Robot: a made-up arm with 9 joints. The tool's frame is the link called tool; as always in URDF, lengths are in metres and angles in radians. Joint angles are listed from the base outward. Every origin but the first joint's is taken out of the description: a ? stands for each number. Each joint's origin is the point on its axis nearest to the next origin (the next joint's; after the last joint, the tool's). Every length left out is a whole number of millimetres.
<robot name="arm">
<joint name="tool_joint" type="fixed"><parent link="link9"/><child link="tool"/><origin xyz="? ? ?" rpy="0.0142 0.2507 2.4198"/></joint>
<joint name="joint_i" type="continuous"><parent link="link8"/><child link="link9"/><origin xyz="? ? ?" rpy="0 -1.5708 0"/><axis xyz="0 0 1"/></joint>
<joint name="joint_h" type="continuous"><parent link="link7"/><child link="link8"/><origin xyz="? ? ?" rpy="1.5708 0 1.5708"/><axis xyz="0 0 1"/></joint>
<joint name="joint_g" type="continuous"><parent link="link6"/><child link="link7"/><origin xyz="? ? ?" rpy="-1.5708 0 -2.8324"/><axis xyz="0 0 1"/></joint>
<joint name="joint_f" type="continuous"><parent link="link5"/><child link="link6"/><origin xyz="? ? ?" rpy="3.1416 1.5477 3.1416"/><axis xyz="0 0 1"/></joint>
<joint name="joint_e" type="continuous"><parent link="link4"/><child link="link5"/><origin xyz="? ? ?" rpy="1.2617 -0.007 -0.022"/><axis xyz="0 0 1"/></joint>
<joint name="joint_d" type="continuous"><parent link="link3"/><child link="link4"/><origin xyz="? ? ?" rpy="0.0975 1.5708 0"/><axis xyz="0 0 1"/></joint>
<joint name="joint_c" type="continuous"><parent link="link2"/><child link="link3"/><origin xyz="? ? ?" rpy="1.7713 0 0"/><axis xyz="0 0 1"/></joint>
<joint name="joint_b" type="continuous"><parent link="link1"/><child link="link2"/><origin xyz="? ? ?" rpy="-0.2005 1.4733 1.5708"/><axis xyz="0 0 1"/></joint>
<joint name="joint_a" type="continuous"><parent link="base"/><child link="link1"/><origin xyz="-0.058 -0.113 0.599" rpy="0 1.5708 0"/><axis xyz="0 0 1"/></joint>
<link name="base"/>
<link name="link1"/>
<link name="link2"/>
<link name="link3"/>
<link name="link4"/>
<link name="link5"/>
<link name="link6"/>
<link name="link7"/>
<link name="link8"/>
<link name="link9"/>
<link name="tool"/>
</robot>
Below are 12 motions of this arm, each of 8 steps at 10 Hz.
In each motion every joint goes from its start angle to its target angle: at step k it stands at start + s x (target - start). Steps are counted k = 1, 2, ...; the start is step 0. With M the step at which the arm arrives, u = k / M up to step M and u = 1 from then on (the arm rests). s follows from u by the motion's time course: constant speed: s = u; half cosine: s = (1 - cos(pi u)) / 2; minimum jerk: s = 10 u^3 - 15 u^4 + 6 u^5.
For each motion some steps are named. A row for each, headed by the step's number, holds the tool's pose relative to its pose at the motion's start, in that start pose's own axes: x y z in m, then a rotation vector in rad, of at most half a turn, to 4 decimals.
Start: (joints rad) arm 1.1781 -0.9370 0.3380 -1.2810 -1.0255 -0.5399 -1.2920 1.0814 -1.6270
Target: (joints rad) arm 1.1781 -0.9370 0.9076 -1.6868 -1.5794 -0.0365 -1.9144 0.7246 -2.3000
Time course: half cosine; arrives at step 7
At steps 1, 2, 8:
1: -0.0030 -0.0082 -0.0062 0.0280 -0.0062 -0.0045
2: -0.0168 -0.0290 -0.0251 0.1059 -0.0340 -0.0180
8: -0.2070 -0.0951 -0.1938 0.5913 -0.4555 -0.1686

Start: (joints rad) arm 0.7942 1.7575 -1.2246 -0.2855 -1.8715 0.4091 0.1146 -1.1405 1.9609
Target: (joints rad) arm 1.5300 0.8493 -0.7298 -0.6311 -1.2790 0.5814 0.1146 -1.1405 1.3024
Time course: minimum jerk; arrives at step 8
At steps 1, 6, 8:
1: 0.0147 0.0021 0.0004 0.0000 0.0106 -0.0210
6: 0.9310 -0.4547 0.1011 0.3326 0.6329 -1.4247
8: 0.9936 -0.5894 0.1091 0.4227 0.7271 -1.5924

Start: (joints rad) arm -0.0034 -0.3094 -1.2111 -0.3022 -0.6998 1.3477 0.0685 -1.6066 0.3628
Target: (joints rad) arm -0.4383 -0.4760 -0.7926 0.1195 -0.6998 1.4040 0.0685 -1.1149 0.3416
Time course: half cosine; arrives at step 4
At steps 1, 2, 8:
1: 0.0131 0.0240 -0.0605 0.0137 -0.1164 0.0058
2: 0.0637 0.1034 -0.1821 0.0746 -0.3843 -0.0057
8: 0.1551 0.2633 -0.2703 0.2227 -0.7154 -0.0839

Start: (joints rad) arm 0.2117 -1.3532 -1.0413 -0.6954 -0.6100 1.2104 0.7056 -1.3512 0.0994
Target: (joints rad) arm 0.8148 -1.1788 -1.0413 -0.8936 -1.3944 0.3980 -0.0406 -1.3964 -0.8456
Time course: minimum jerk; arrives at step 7
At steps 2, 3, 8:
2: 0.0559 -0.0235 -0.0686 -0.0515 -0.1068 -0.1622
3: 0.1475 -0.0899 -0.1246 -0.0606 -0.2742 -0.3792
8: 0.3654 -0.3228 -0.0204 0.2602 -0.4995 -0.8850

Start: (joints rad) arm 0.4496 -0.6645 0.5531 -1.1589 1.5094 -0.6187 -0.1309 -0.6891 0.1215
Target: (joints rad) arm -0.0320 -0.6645 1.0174 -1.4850 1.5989 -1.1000 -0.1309 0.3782 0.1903
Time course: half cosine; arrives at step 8
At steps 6, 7, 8:
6: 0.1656 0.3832 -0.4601 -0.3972 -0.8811 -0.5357
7: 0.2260 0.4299 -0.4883 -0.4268 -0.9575 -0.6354
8: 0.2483 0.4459 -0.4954 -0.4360 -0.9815 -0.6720

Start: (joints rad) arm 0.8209 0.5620 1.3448 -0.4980 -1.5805 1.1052 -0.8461 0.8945 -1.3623
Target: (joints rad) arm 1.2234 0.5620 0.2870 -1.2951 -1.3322 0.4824 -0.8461 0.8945 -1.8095
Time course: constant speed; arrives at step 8
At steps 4, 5, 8:
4: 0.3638 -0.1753 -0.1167 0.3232 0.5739 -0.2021
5: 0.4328 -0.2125 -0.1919 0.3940 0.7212 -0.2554
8: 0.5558 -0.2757 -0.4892 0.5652 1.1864 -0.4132

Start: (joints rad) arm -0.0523 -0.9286 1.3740 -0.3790 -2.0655 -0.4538 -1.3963 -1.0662 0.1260
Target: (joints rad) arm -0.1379 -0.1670 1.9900 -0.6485 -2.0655 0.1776 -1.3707 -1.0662 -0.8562
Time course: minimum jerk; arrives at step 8
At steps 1, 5, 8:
1: 0.0043 -0.0005 -0.0009 -0.0018 -0.0080 -0.0076
5: 0.1899 -0.0232 0.0358 0.1952 -0.5068 -0.4540
8: 0.2309 -0.0573 0.0921 0.4164 -0.7101 -0.6985

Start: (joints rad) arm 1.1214 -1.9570 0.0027 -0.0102 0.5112 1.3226 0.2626 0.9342 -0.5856
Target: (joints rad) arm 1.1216 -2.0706 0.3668 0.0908 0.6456 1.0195 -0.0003 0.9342 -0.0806
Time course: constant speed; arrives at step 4
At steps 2, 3, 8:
2: 0.0209 0.2805 0.0698 -0.4186 0.2210 0.1699
3: 0.0503 0.4151 0.0801 -0.6000 0.3756 0.2572
8: 0.0917 0.5441 0.0758 -0.7574 0.5575 0.3425

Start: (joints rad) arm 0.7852 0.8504 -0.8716 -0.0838 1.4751 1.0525 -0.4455 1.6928 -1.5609
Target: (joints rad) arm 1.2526 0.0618 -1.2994 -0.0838 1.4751 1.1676 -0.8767 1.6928 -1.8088
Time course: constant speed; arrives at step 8
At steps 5, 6, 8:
5: -0.2387 -0.1792 -0.0501 0.2771 -0.3016 0.6176
6: -0.2610 -0.2239 -0.0720 0.3249 -0.3457 0.7467
8: -0.2749 -0.3129 -0.1203 0.4136 -0.4141 1.0080

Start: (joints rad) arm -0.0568 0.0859 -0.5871 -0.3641 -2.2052 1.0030 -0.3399 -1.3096 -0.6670
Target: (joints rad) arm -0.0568 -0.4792 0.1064 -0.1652 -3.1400 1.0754 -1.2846 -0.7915 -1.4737
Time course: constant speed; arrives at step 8
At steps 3, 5, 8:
3: 0.0896 0.0932 0.0163 0.0259 -0.4422 -0.5516
5: 0.1381 0.1381 0.0570 0.0508 -0.7689 -0.8925
8: 0.1769 0.2071 0.1231 0.0862 -1.3279 -1.3133

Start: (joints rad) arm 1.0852 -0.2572 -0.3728 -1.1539 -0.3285 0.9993 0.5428 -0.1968 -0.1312
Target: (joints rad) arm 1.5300 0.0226 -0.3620 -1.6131 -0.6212 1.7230 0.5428 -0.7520 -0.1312
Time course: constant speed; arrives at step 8
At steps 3, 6, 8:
3: 0.0618 -0.3973 -0.0946 0.0209 0.0263 0.5551
6: 0.3093 -0.6382 -0.0970 -0.1669 0.1342 1.0875
8: 0.4926 -0.6701 -0.0448 -0.4123 0.2336 1.3862

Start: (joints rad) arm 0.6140 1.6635 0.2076 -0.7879 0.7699 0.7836 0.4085 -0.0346 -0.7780
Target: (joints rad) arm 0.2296 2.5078 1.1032 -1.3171 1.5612 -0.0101 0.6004 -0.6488 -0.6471
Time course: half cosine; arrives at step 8
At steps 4, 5, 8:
4: -0.0514 0.6270 -0.1397 -0.1880 -0.0779 -0.9612
5: 0.0746 0.8082 -0.2464 -0.3186 -0.1377 -1.2617
8: 0.3102 0.9318 -0.4736 -0.6287 -0.2450 -1.6116

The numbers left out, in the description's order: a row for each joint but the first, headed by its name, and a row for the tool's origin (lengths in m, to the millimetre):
tool: -0.141 -0.27 0
joint_i: -0.38 0.123 0
joint_h: 0.235 -0.14 0
joint_g: -0.363 0.21 0
joint_f: -0.059 -0.051 0
joint_e: 0.021 -0.062 0
joint_d: -0.008 -0.008 0
joint_c: -0.024 0.007 0
joint_b: 0.061 -0.019 0

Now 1 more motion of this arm.
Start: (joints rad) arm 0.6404 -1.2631 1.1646 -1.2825 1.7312 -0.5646 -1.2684 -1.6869 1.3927
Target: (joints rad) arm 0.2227 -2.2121 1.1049 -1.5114 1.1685 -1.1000 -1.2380 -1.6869 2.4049
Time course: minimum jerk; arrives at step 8
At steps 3, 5, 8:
3: -0.0843 -0.1216 -0.0578 0.3930 -0.2428 0.4177
5: -0.1060 -0.2058 -0.2681 0.9721 -0.8678 0.8948
8: -0.0746 -0.1335 -0.3706 1.2716 -1.3658 0.9745

